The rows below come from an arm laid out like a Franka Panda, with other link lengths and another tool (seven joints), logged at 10 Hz.
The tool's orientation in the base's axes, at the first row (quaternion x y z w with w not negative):
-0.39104, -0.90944, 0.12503, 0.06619
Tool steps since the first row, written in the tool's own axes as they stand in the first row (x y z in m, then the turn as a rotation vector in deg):
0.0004, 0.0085, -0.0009, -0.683, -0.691, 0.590
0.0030, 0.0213, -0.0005, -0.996, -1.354, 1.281
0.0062, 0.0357, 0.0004, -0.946, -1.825, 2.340
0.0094, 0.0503, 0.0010, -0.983, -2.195, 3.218
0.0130, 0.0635, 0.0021, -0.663, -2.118, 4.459
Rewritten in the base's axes. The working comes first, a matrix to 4 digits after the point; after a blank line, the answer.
The tool's axes in the first row as the columns of a matrix, in the base's axes (used below as rounded here):
-0.6854, 0.6947, -0.2182
0.7278, 0.6629, -0.1756
0.0226, -0.2792, -0.9600

0.0058, 0.0061, -0.0015, -0.141, -1.059, -0.389
0.0129, 0.0164, -0.0054, -0.537, -1.847, -0.874
0.0205, 0.0281, -0.0102, -1.130, -2.309, -1.758
0.0283, 0.0400, -0.0148, -1.553, -2.736, -2.499
0.0347, 0.0512, -0.0195, -1.990, -2.670, -3.704

